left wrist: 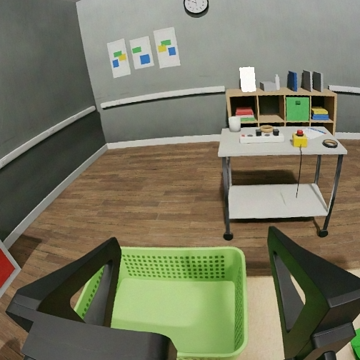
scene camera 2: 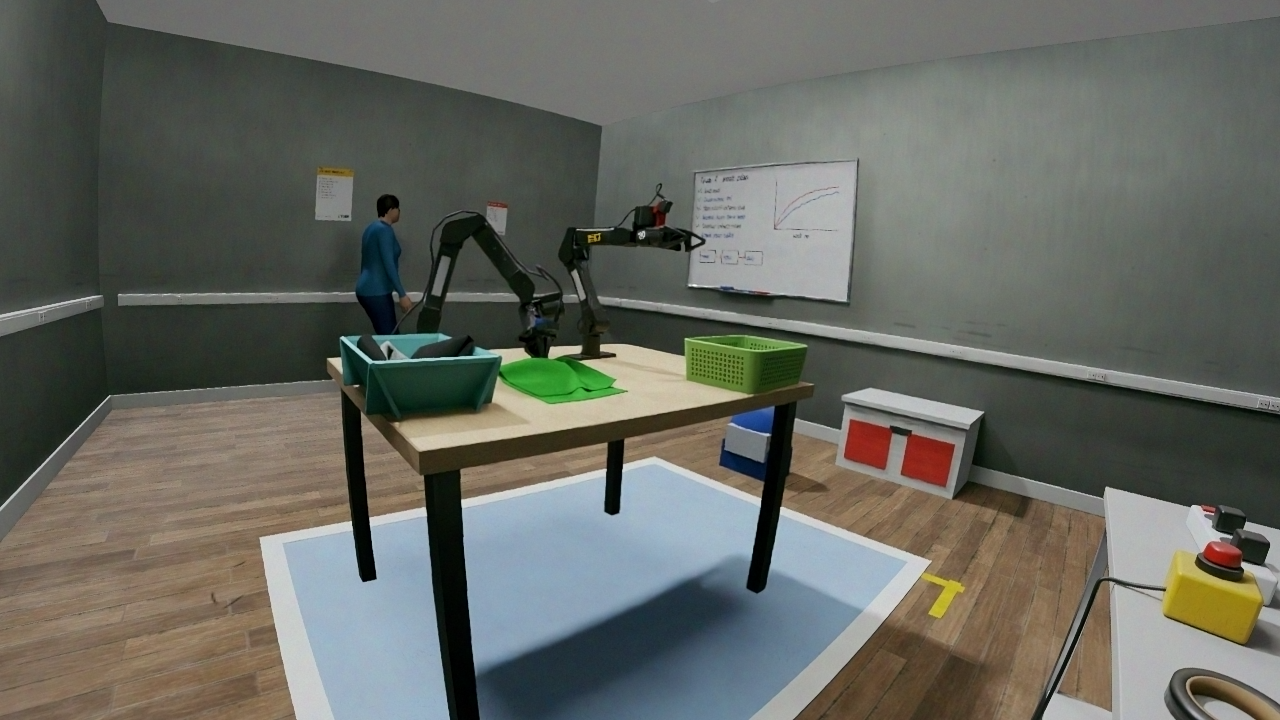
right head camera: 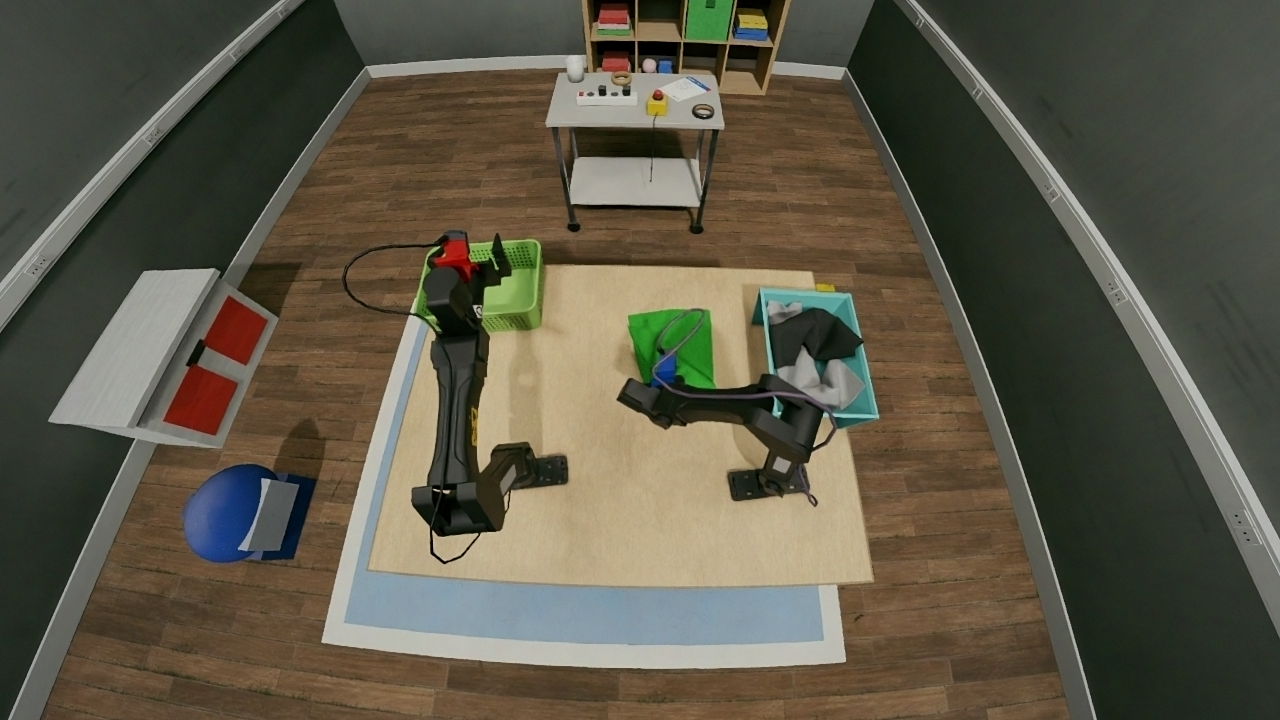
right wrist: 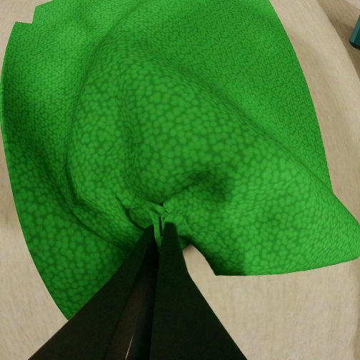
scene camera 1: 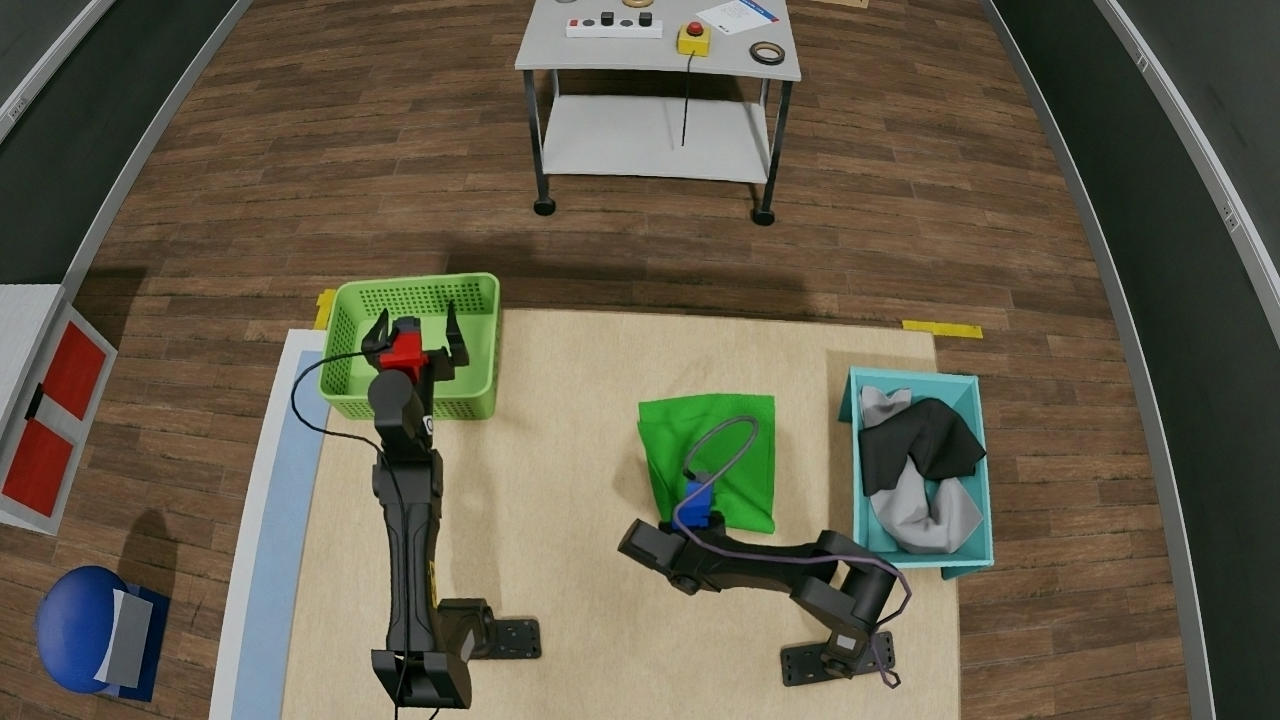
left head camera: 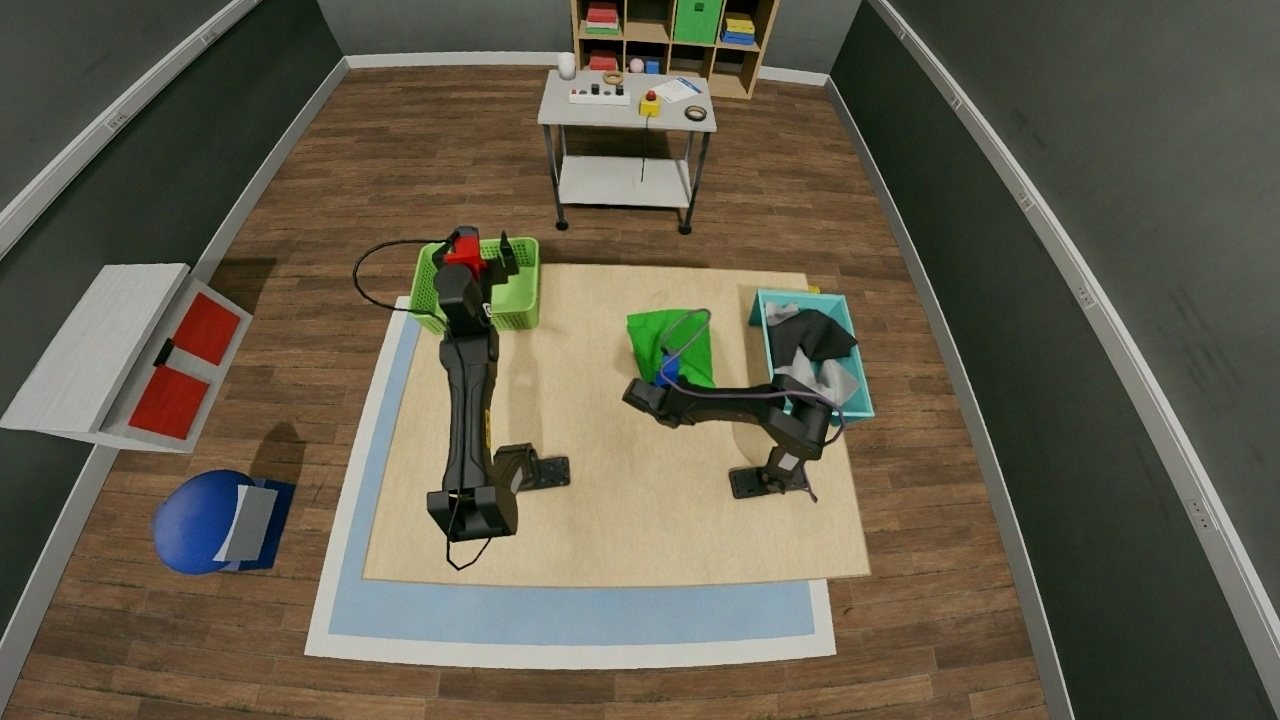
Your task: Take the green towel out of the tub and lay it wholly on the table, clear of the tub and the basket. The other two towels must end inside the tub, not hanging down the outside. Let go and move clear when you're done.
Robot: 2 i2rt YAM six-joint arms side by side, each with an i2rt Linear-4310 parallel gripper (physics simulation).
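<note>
The green towel (left head camera: 646, 335) (scene camera 1: 666, 429) (scene camera 2: 550, 380) (right wrist: 200, 125) lies spread on the table between tub and basket, slightly bunched at the grip. My right gripper (right wrist: 163, 233) is shut on its near part, low over the table; the arm partly hides this from above. The teal tub (scene camera 1: 859, 510) (scene camera 2: 429, 385) stands at the right in scene camera 1, apart from the towel. The black towel (left head camera: 805, 335) (scene camera 1: 921, 438) and the grey towel (left head camera: 836, 380) (scene camera 1: 930, 523) lie inside it, none seen hanging outside. My left gripper (scene camera 1: 418, 309) (left wrist: 190, 241) is open and empty, above the green basket (scene camera 1: 487, 349) (left wrist: 175, 300).
The basket stands at the table's far left corner in scene camera 1. The wooden table (scene camera 1: 554, 501) carries both arm bases. A grey trolley (left head camera: 554, 116) stands beyond the far edge. A purple cable (scene camera 1: 787, 559) runs along my right arm and loops over the towel.
</note>
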